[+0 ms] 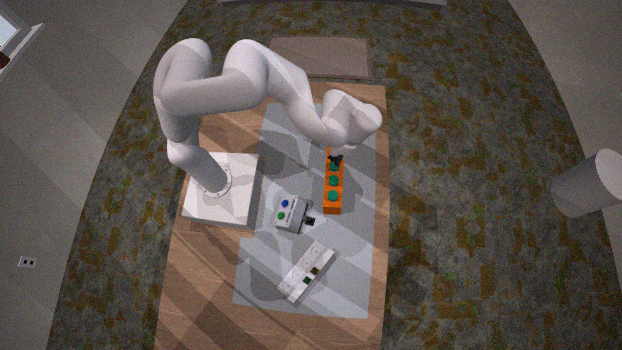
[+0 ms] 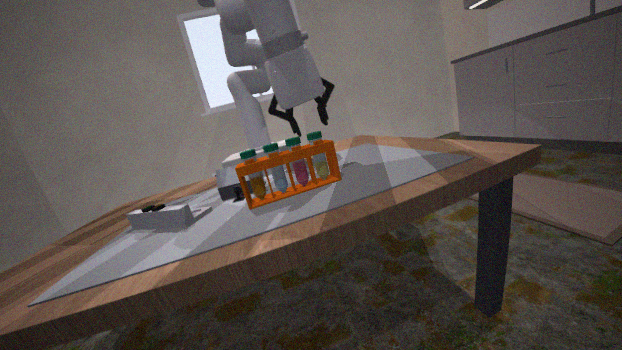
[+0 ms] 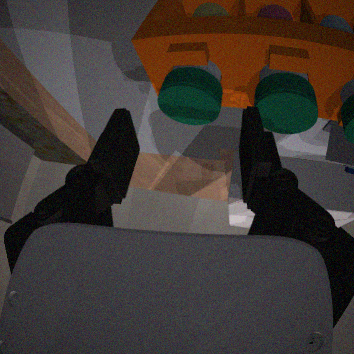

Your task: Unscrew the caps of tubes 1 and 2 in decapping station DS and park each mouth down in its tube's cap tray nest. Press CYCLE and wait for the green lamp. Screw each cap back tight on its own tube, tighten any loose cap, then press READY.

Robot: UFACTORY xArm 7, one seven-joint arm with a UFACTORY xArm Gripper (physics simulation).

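Frame: origin at the arm's base, x back, y right, z up, level; millimetres.
Seen in the pictures: gripper, fingertip midpoint: (image 1: 333, 149) (image 2: 312, 129) (image 3: 186, 126); arm's base at its link origin: (image 1: 216, 181) (image 2: 261, 148).
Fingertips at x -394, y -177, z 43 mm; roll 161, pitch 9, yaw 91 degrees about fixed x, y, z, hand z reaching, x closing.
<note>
Pixels of each thing's middle, then the offset from my fingertips to it. "pt": a spot on its surface instead. Level surfaces: height alone.
- orange rack at the middle of its body: (image 3: 312, 44) (image 2: 289, 170) (image 1: 334, 180) dx -17, dy +77, dz -78 mm
- yellow tube with its cap, body centre: (image 3: 190, 97) (image 2: 314, 135) dx -6, dy -1, dz -16 mm
- pink tube's cap at the middle of its body: (image 3: 285, 104) (image 2: 292, 141) dx -13, dy +51, dz -16 mm
- grey box at the middle of its body: (image 2: 241, 177) (image 1: 290, 213) dx +106, dy +220, dz -88 mm
- blue button at the middle of its body: (image 1: 285, 203) dx +127, dy +196, dz -66 mm
- green button at the middle of its body: (image 1: 281, 215) dx +130, dy +241, dz -66 mm
- white tray at the middle of its body: (image 2: 167, 211) (image 1: 304, 271) dx +16, dy +405, dz -103 mm
- black clamp-like part at a spot on its surface: (image 1: 310, 220) pt dx +36, dy +228, dz -105 mm
- dark green square at a spot on its surface: (image 1: 307, 280) pt dx -2, dy +435, dz -76 mm
- brown square at a spot on its surface: (image 1: 314, 271) pt dx -18, dy +400, dz -76 mm
- wooden table at its surface level: dz -133 mm
An orange rack (image 1: 332, 209) (image 2: 337, 162) (image 3: 235, 55) holds several upright tubes with green caps. At one end stands the yellow tube with its cap (image 2: 314, 135) (image 3: 191, 100); beside it is the pink tube's cap (image 2: 293, 142) (image 3: 286, 105). Tube numbers are not readable. My gripper (image 1: 335, 160) (image 2: 312, 128) (image 3: 186, 126) is partly open and empty, tilted above the yellow tube's end of the rack. A grey box (image 1: 302, 217) (image 2: 227, 176) carries a blue button (image 1: 284, 203) and a green button (image 1: 281, 215). A white tray (image 1: 326, 260) (image 2: 162, 219) has several round nests.
A black clamp-like part (image 1: 310, 220) sticks out of the grey box toward the rack. The white tray bears a dark green square (image 1: 307, 280) and a brown square (image 1: 314, 271). The arm's white base (image 1: 240, 170) stands behind the grey box. Everything rests on a wooden table (image 1: 200, 300).
</note>
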